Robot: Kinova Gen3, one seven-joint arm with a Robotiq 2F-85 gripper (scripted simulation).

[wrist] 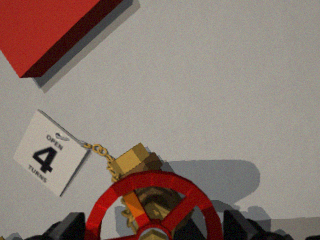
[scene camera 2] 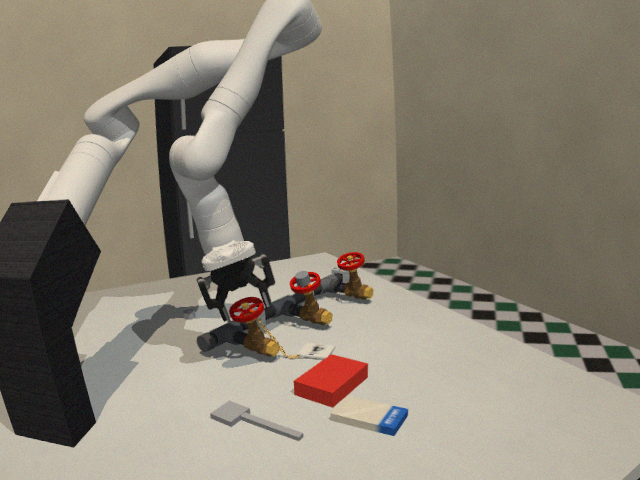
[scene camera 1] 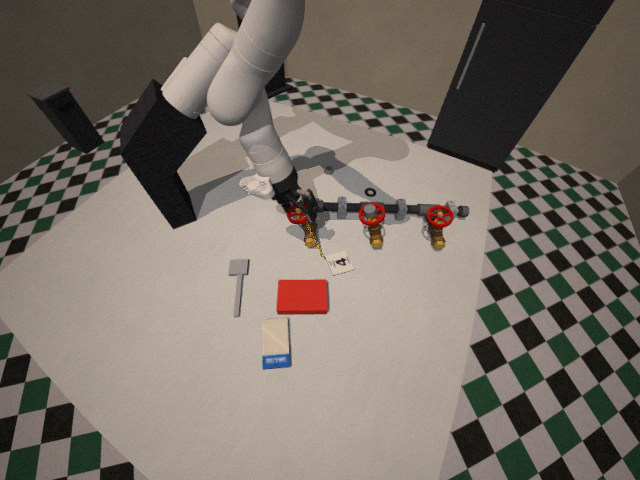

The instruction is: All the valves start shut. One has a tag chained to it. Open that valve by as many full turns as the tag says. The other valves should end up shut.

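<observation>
You can find my gripper [scene camera 2: 247,313] in scene camera 2, and scene camera 1 has my gripper as well [scene camera 1: 300,215]. There's a red block [scene camera 2: 331,380], and scene camera 1 gives you that block too [scene camera 1: 294,296]. Then there's a grey paddle tool [scene camera 2: 230,413], and in the wrist view that tool is out of frame.
</observation>
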